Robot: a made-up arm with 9 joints. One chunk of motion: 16 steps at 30 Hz.
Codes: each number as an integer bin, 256 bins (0 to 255) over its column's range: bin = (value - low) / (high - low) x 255, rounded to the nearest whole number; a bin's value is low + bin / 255 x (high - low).
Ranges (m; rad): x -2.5..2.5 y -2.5..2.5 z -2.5..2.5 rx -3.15..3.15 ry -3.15..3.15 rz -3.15..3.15
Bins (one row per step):
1: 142 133 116 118 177 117
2: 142 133 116 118 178 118
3: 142 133 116 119 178 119
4: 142 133 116 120 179 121
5: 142 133 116 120 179 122
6: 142 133 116 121 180 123
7: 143 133 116 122 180 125
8: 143 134 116 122 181 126
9: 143 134 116 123 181 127
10: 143 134 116 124 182 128
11: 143 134 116 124 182 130
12: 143 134 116 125 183 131
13: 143 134 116 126 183 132
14: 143 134 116 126 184 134
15: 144 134 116 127 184 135
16: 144 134 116 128 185 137
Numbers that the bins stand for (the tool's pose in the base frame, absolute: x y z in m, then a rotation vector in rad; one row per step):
1: 0.2843 0.1078 -0.2255 -0.2347 1.2229 -0.2594
2: 0.2843 0.1078 -0.2255 -0.2347 1.2476 -0.2347
3: 0.2843 0.1078 -0.2255 -0.2100 1.2476 -0.2100
4: 0.2843 0.1078 -0.2255 -0.1853 1.2724 -0.1606
5: 0.2843 0.1078 -0.2255 -0.1853 1.2724 -0.1359
6: 0.2843 0.1078 -0.2255 -0.1606 1.2971 -0.1112
7: 0.3039 0.1078 -0.2255 -0.1359 1.2971 -0.0618
8: 0.3039 0.1275 -0.2255 -0.1359 1.3218 -0.0371
9: 0.3039 0.1275 -0.2255 -0.1112 1.3218 -0.0124
10: 0.3039 0.1275 -0.2255 -0.0865 1.3465 0.0124
11: 0.3039 0.1275 -0.2255 -0.0865 1.3465 0.0618
12: 0.3039 0.1275 -0.2255 -0.0618 1.3712 0.0865
13: 0.3039 0.1275 -0.2255 -0.0371 1.3712 0.1112
14: 0.3039 0.1275 -0.2255 -0.0371 1.3959 0.1606
15: 0.3235 0.1275 -0.2255 -0.0124 1.3959 0.1853
16: 0.3235 0.1275 -0.2255 0.0124 1.4206 0.2347

